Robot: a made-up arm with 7 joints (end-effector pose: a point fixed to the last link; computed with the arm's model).
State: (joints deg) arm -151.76 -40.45 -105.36 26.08 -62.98 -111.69 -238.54
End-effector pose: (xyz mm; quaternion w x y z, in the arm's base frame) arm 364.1 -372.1 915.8 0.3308 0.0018 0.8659 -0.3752
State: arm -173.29 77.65 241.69 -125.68 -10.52 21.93 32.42
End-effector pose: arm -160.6 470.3 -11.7 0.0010 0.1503 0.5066 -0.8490
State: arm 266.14 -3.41 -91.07 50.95 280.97 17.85 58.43
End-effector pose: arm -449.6 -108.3 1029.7 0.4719 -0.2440 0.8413 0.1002
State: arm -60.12 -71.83 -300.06 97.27 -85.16 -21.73 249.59
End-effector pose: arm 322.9 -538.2 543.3 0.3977 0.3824 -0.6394 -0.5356
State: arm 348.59 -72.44 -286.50 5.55 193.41 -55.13 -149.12
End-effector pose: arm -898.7 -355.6 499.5 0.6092 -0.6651 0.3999 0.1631
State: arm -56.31 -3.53 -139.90 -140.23 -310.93 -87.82 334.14
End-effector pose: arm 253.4 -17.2 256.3 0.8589 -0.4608 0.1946 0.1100
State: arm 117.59 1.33 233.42 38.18 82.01 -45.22 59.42
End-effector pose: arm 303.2 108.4 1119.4 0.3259 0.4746 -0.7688 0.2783
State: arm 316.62 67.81 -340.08 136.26 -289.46 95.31 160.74
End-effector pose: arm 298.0 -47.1 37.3 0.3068 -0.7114 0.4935 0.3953
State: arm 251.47 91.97 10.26 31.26 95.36 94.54 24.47
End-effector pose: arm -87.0 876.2 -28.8 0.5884 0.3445 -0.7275 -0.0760
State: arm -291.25 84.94 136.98 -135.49 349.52 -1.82 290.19
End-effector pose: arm 295.0 44.8 -88.5 0.3863 0.2962 0.3672 -0.7926
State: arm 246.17 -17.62 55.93 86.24 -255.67 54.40 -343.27
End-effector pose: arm 467.6 239.9 763.8 0.4912 0.5079 -0.5526 -0.4421
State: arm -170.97 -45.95 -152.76 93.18 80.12 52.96 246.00
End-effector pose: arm 537.2 -440.2 182.4 0.5057 -0.3142 0.5308 0.6032
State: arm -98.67 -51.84 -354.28 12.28 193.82 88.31 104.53
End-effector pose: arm 109.9 -758.0 769.8 0.1192 -0.1799 -0.4256 -0.8788
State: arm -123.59 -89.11 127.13 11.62 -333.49 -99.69 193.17
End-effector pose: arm 523.0 -765.9 255.6 0.0961 0.5158 0.8249 0.2105
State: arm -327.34 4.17 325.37 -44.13 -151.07 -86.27 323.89
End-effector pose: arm -195.5 -133.6 1096.1 0.2894 0.1911 -0.8733 -0.3422
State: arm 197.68 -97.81 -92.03 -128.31 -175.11 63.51 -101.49
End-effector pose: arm 157.0 314.5 211.8 0.0713 0.7246 -0.0024 0.6855
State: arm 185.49 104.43 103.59 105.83 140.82 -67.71 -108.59
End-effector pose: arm -197.1 500.7 191.8 0.7770 0.2891 -0.5093 -0.2307
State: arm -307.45 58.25 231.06 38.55 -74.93 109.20 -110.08
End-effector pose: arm 443.3 -324.6 828.1 0.2405 -0.6452 0.5234 -0.5020
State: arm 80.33 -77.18 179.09 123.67 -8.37 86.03 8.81
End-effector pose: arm -40.1 162.6 -97.8 0.4502 -0.5928 -0.5412 -0.3911
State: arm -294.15 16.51 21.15 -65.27 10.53 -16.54 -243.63
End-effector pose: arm 38.8 352.0 1000.5 0.1268 0.2218 0.8059 -0.5341
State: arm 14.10 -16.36 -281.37 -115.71 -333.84 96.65 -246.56
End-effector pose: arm -154.2 477.5 513.1 0.3768 0.1626 0.9026 -0.1298
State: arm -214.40 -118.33 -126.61 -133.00 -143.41 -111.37 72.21
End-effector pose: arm 158.7 414.6 337.7 0.2598 -0.4868 -0.5782 0.6010
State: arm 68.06 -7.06 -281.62 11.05 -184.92 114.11 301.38
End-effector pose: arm -33.9 145.1 1083.3 0.0978 -0.4413 -0.4196 0.7872
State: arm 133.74 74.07 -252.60 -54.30 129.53 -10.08 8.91
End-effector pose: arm -254.9 -912.1 289.8 0.7484 -0.6449 -0.0888 -0.1270
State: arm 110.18 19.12 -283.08 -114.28 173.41 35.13 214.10
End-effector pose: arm 463.6 -87.5 398.2 0.9248 0.0860 -0.3421 0.1428
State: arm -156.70 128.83 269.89 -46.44 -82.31 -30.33 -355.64
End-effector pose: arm -395.5 643.2 -411.0 0.3571 0.0547 -0.3612 0.8597
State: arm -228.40 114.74 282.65 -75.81 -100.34 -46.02 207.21
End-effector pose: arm -793.4 -55.5 -56.5 0.8975 0.3005 0.3131 0.0786
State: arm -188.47 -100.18 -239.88 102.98 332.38 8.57 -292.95
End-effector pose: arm 183.5 534.8 -153.7 0.3677 -0.0813 0.5685 -0.7314
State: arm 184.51 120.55 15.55 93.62 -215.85 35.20 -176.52
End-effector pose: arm -133.5 235.7 -517.7 0.9380 0.2866 0.0301 -0.1928
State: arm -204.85 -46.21 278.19 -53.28 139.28 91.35 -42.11
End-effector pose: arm 220.8 598.0 689.4 0.3582 -0.5627 0.4232 -0.6132
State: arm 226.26 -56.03 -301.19 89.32 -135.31 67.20 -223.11
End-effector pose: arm 497.7 82.2 778.4 0.0619 -0.5868 -0.8072 -0.0168
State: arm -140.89 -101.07 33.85 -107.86 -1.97 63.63 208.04
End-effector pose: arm 77.0 -419.9 -329.0 0.0388 0.0929 -0.3832 -0.9182
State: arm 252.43 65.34 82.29 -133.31 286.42 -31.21 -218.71
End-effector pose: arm -365.5 -121.5 347.6 0.4062 -0.6039 -0.4963 -0.4732
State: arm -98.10 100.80 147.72 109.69 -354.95 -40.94 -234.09
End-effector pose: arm 232.1 480.2 602.7 0.1700 -0.2326 -0.8852 0.3651
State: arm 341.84 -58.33 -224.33 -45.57 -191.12 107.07 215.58
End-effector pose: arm -519.1 142.9 767.1 0.4033 -0.1440 -0.5751 0.6970
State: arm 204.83 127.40 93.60 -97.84 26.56 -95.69 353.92
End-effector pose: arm -351.6 -303.0 -32.1 0.3959 0.5090 -0.5776 -0.5005
